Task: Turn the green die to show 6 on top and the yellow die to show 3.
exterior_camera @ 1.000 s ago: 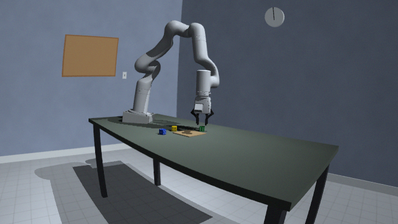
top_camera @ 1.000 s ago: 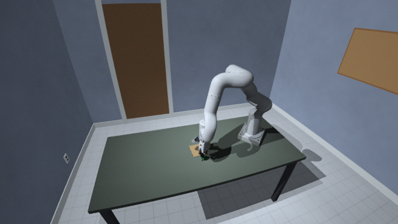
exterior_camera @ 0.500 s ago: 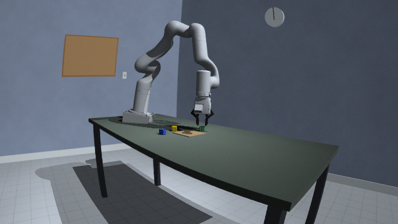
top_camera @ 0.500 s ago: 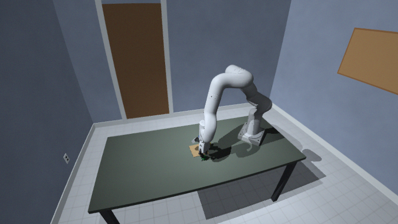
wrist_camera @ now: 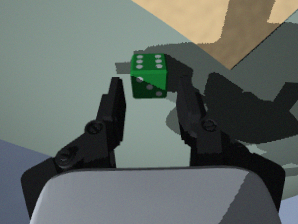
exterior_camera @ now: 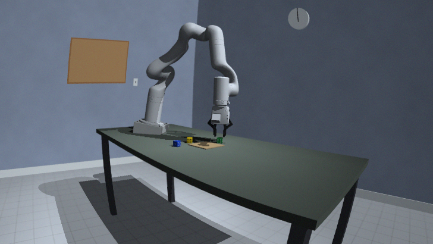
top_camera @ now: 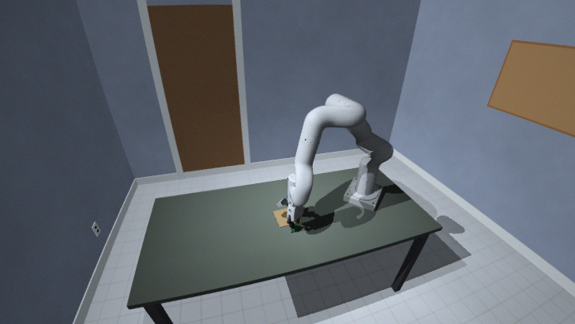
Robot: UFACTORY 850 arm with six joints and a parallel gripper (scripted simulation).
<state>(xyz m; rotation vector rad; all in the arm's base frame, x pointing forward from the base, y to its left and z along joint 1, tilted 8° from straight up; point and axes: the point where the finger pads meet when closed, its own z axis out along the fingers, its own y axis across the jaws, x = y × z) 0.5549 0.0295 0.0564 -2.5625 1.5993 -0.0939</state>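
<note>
Right now the green die is 40 mm below my hand. The rest, counted from my hand: tan mat (10 mm behind, 110 mm to the right, 50 mm below); yellow die (120 mm behind, 120 mm to the right, 40 mm below); blue die (100 mm behind, 240 mm to the right, 40 mm below).
</note>
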